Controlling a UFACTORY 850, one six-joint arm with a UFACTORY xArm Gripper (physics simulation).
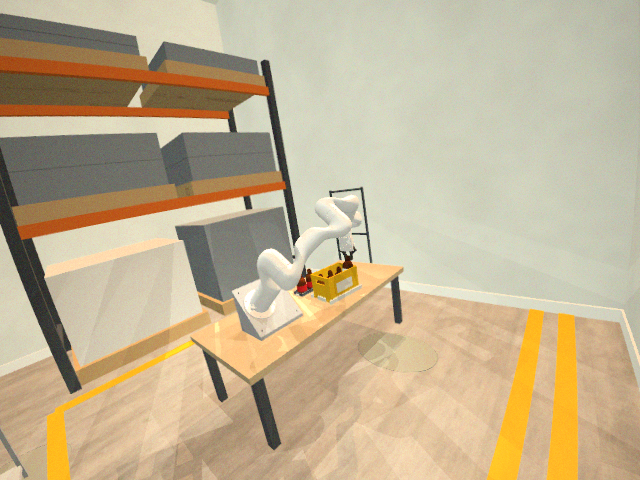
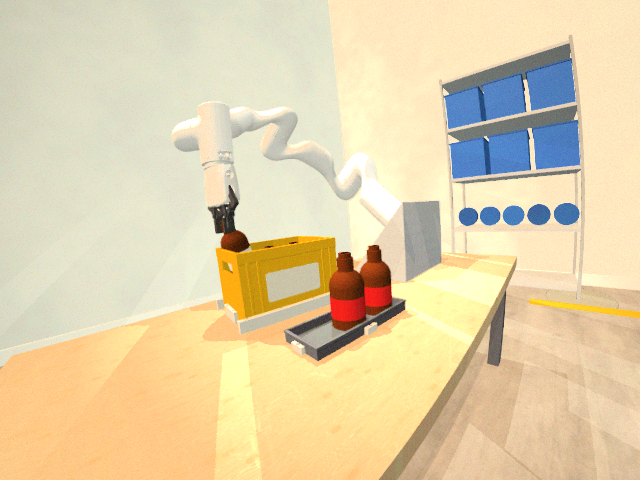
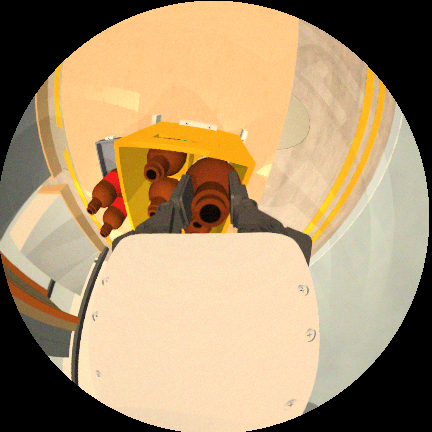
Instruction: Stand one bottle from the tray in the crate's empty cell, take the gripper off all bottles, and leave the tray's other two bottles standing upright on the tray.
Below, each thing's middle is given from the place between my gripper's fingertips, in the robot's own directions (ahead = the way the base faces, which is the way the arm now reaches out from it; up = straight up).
I see my gripper 4 cm above the white-labelled brown bottle (image 3: 210, 206) and 3 cm past it. The rest, counted from my hand: white strip (image 2: 262, 320) (20 cm below, 17 cm to the left, 8 cm behind).
